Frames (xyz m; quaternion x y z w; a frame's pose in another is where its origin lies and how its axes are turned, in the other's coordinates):
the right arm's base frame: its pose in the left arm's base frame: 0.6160 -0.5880 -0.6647 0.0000 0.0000 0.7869 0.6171
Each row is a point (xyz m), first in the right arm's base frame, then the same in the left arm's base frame.
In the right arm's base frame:
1: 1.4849 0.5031 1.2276
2: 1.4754 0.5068 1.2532
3: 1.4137 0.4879 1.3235
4: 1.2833 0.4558 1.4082
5: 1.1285 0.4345 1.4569
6: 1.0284 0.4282 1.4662
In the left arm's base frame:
1: -0.2266 0.7342 0.5629
2: -0.2279 0.7240 0.5885
3: -0.1949 0.6686 0.6588
4: -0.1326 0.5496 0.7435
5: -0.0750 0.4044 0.7922
6: -0.0450 0.3087 0.8015

